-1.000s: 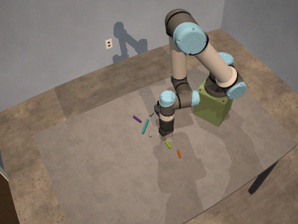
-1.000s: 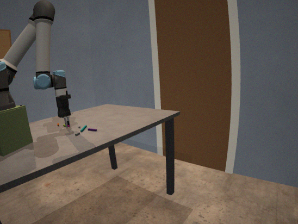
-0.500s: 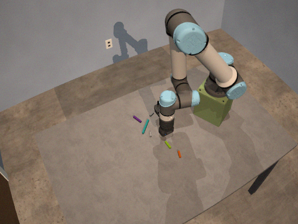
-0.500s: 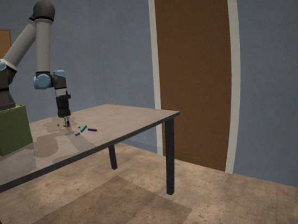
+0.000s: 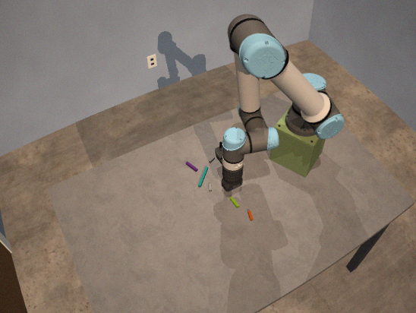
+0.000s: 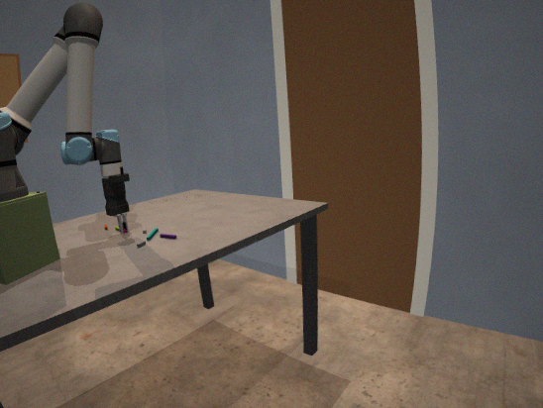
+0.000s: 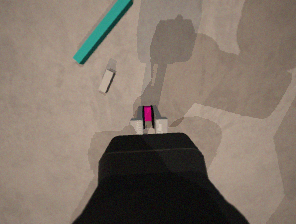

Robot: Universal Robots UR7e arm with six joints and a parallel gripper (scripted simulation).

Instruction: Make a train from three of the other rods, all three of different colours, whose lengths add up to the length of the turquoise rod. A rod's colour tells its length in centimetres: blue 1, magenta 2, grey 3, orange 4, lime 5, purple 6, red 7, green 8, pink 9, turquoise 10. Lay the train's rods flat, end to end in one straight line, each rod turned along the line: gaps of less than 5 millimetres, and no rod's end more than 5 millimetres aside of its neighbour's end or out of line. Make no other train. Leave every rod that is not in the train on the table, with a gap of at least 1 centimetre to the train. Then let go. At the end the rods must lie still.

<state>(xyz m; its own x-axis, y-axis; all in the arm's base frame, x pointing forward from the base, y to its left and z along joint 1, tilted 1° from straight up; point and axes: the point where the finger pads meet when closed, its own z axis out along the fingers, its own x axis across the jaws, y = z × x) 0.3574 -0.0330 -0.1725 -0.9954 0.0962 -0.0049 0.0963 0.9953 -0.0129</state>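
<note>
Now: hand 6 cm to the right of the lime rod, 2 cm short of it and 2 cm above it. The rest, counted from my hand: turquoise rod (11 cm to the right, 4 cm ahead, 2 cm below); magenta rod (1 cm below); orange rod (15 cm to the left, 2 cm below).
</note>
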